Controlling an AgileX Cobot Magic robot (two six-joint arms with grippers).
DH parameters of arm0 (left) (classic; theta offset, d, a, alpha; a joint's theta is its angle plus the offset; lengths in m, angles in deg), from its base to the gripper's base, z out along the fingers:
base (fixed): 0 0 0 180
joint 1: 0 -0.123 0 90
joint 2: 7.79 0 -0.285 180
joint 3: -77.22 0 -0.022 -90
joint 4: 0 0.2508 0 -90
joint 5: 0 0 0.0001 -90
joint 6: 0 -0.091 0 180
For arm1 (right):
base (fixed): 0 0 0 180
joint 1: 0 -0.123 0 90
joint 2: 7.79 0 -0.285 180
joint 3: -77.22 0 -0.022 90
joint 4: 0 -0.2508 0 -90
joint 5: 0 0 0.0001 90
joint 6: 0 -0.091 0 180
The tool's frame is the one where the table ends.
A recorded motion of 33 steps. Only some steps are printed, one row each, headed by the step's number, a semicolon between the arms.
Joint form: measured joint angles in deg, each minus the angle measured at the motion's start. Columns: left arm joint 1, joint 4, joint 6, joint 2, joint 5, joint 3; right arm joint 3, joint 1, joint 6, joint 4, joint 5, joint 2.
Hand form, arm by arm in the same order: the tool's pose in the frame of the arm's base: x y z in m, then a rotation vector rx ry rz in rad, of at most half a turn. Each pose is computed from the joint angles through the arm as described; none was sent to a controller.
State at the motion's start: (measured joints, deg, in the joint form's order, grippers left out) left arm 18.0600 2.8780 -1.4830 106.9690 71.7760 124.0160; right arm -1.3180 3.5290 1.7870 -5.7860 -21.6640 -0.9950
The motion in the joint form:
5: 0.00 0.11 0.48 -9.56 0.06 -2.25; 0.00 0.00 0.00 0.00 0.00 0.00
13: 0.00 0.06 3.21 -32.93 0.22 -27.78; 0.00 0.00 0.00 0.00 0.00 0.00
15: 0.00 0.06 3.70 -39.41 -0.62 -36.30; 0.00 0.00 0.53 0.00 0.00 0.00
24: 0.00 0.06 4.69 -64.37 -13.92 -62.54; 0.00 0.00 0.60 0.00 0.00 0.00
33: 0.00 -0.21 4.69 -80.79 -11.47 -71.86; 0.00 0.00 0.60 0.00 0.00 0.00
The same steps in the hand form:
5: 0.3337 -0.1041 0.4787 0.3766 2.2815 -0.0861; 0.0523 0.0002 0.1725 0.0902 1.8635 0.0355
13: 0.2267 -0.0692 0.4752 0.3292 2.3306 -0.1041; 0.0523 0.0002 0.1725 0.0902 1.8635 0.0355
15: 0.1998 -0.0605 0.4598 0.3237 2.3525 -0.1043; 0.0523 0.0002 0.1725 0.0815 1.8638 0.0291
24: 0.1097 -0.0316 0.4133 0.2846 2.1479 -0.1509; 0.0523 0.0002 0.1725 0.0804 1.8639 0.0283
33: 0.0455 -0.0109 0.3856 0.2691 2.0690 -0.1699; 0.0523 0.0002 0.1725 0.0804 1.8639 0.0283

